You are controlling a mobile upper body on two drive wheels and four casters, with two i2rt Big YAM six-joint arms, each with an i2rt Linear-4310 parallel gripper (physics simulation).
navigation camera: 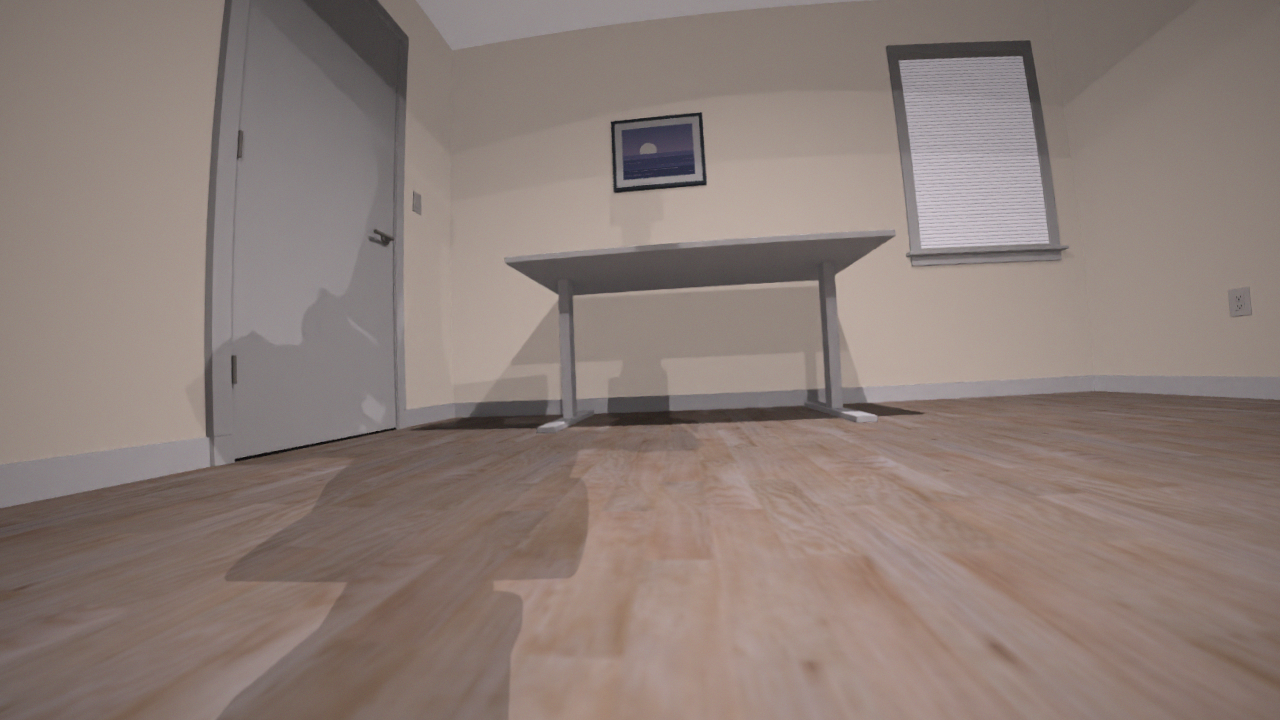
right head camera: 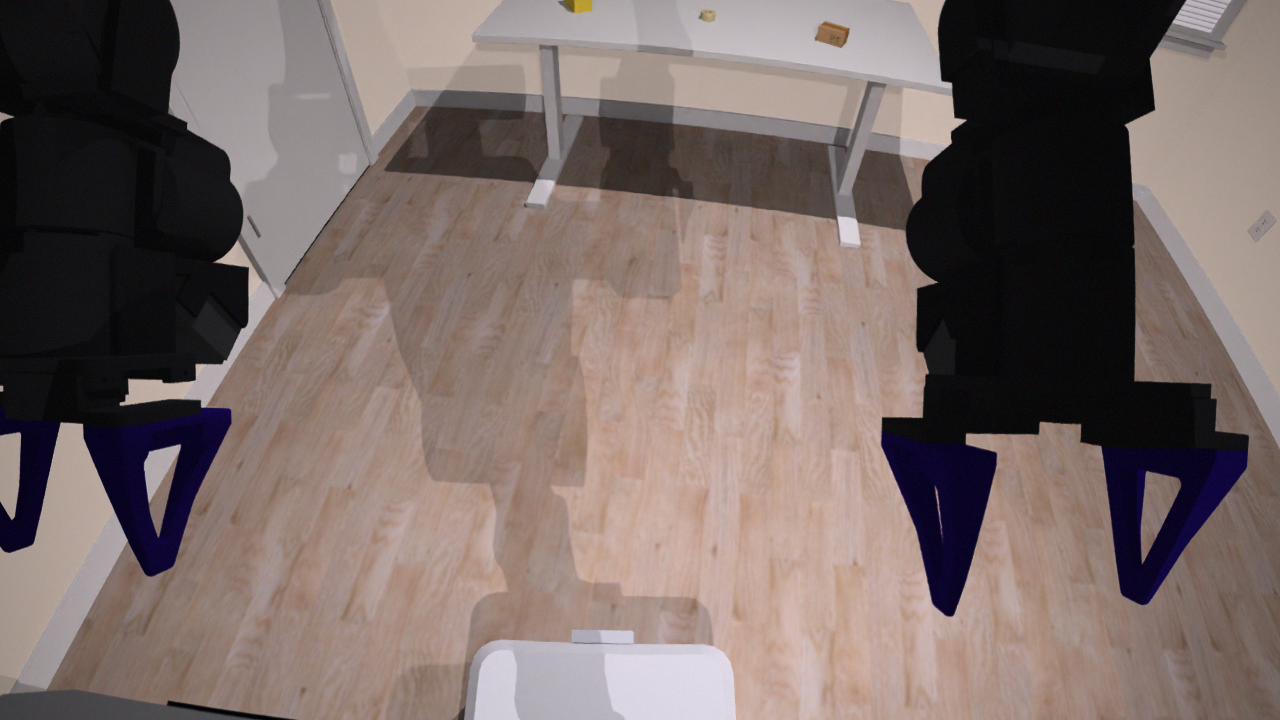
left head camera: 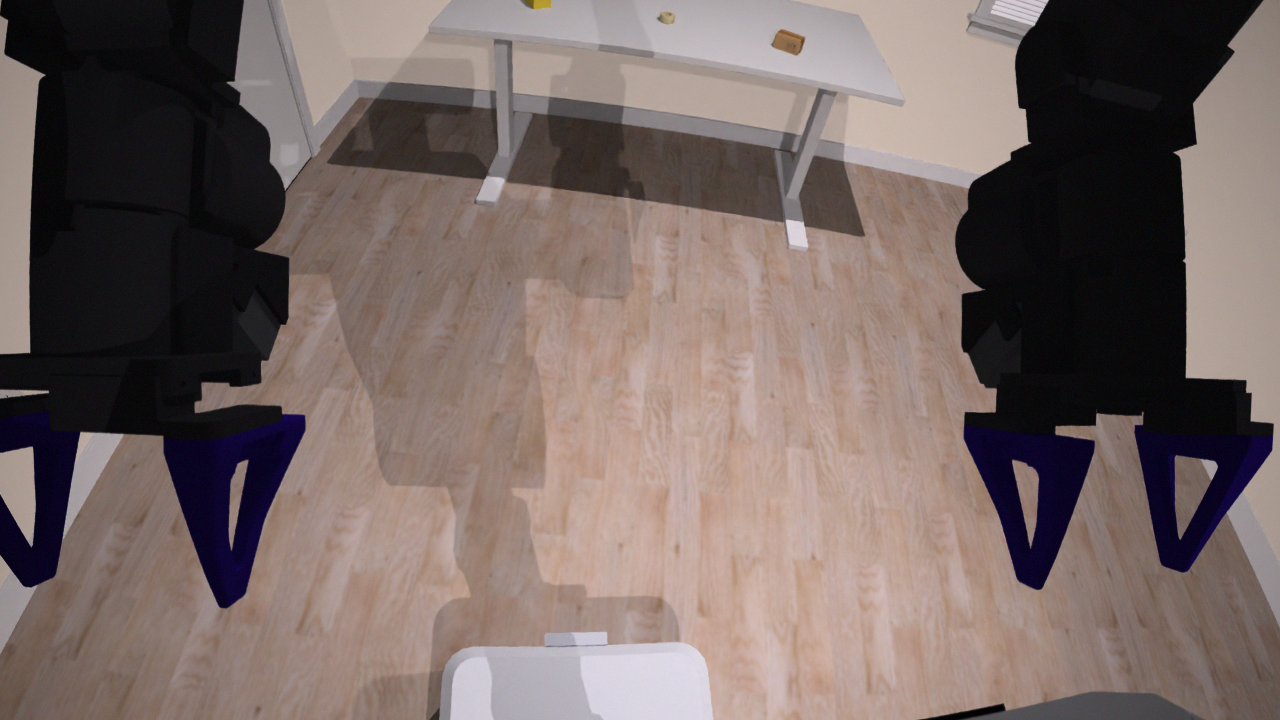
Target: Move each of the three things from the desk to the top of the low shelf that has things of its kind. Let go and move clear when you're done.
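Note:
A yellow thing, cut by the top picture edge, a small pale yellow round thing and a brown box-like thing stand on the white desk across the room. My left gripper is open and empty at the left of both head views. My right gripper is open and empty at the right. Both hang over the floor, far from the desk. No low shelf shows in these views.
The wooden floor lies between me and the desk, with my shadow across it. A grey door is at the left. A framed picture and a window are on the back wall.

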